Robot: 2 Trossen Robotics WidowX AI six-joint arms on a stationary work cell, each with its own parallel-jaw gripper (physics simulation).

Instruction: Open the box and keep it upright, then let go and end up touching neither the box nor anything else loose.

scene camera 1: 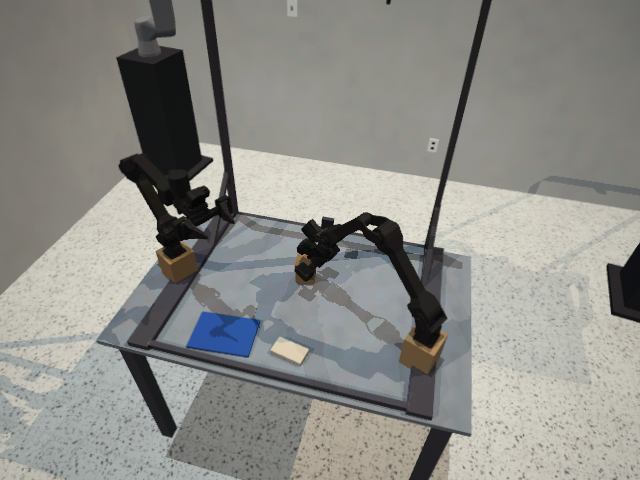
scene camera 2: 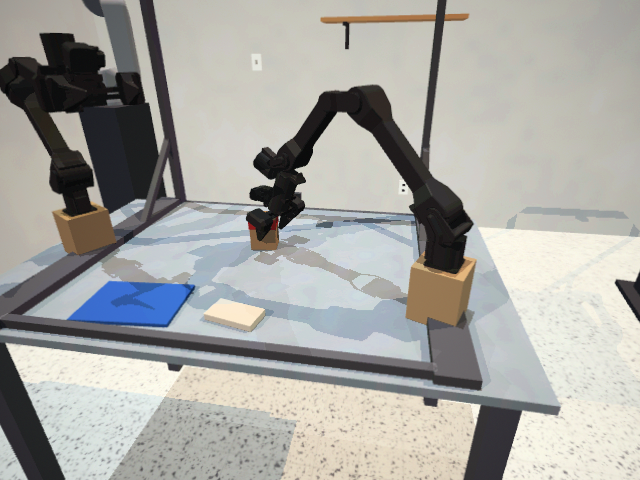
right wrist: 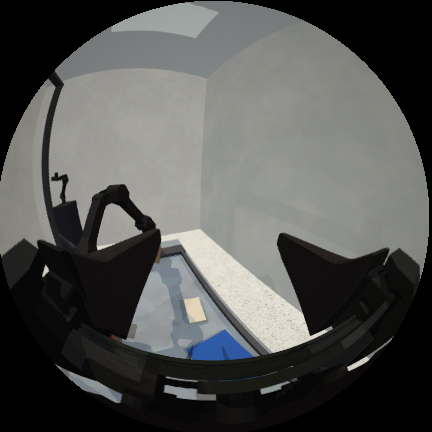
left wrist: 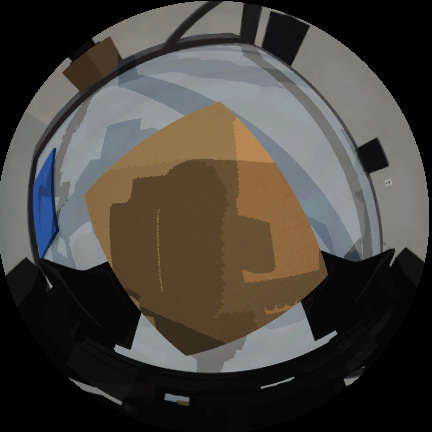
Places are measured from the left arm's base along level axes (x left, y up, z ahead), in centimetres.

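Where they show: left gripper, between the fingertips: [scene camera 2: 269,234]; right gripper, between the fingertips: [scene camera 1: 221,229] [scene camera 2: 113,92] [right wrist: 220,237]; left arm's base, origin of its link: [scene camera 1: 426,336] [scene camera 2: 444,262]; right arm's base, origin of its link: [scene camera 1: 174,251] [scene camera 2: 80,210].
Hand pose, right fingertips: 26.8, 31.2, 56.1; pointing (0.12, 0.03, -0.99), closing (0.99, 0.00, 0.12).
Note:
Each offset is from my right fingertips to the top centre of the thing, as dx, dy, dz.
The orange-brown box [scene camera 1: 305,280] [scene camera 2: 265,243] [left wrist: 200,225] with a red band stands upright on the table toward the back. Its top looks closed in the left wrist view; my left gripper partly hides it in both scene views. My left gripper [scene camera 1: 313,268] [scene camera 2: 271,231] [left wrist: 220,245] is open, pointing down at the box's upper part, with a finger on either side of the box in the left wrist view. Whether the fingers touch it I cannot tell. My right gripper [scene camera 1: 219,229] [scene camera 2: 111,98] [right wrist: 220,237] is open and empty, raised far from the box at the left.
A flat blue panel @(+5.2, -42.5, +0.9) [scene camera 1: 222,330] [scene camera 2: 136,304] [left wrist: 45,205] [right wrist: 220,346] lies at the front left of the table. A cream block @(-2.9, -41.8, -21.1) [scene camera 1: 289,350] [scene camera 2: 235,314] [right wrist: 195,310] lies to its right. Dark rails and upright posts [scene camera 1: 219,103] [scene camera 2: 162,98] frame the table.

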